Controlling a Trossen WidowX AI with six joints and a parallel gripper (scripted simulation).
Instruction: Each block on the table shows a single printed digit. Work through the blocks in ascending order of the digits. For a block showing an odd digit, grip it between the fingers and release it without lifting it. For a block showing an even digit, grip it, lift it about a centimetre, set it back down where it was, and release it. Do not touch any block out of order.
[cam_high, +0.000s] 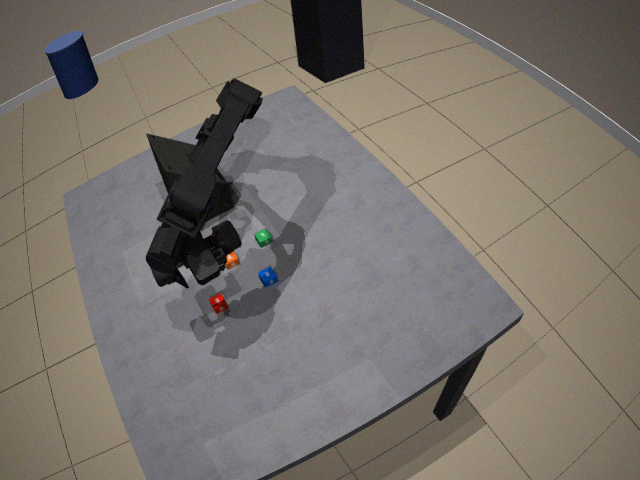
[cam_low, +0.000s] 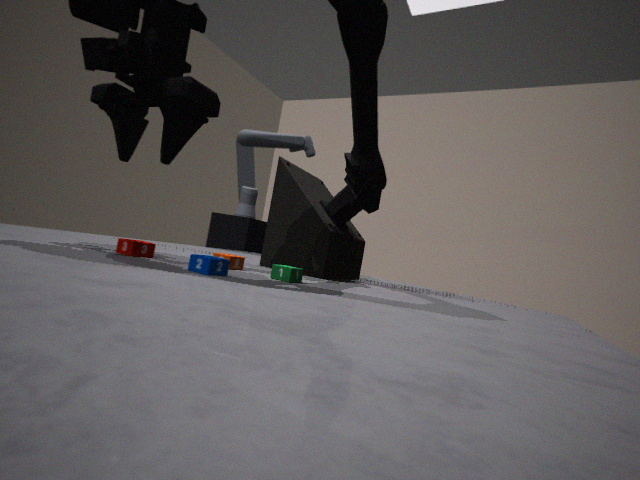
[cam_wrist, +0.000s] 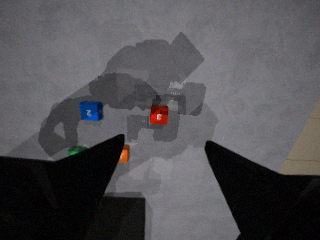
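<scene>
The green block lies 190 mm to the left of my gripper tip, 110 mm below it and 110 mm behind it. Also, from my gripper tip: orange block: 110 mm below, 100 mm behind, 90 mm to the left; blue block: 140 mm to the left, 110 mm below; red block: 110 mm below, 10 mm to the left, 10 mm behind.
</scene>
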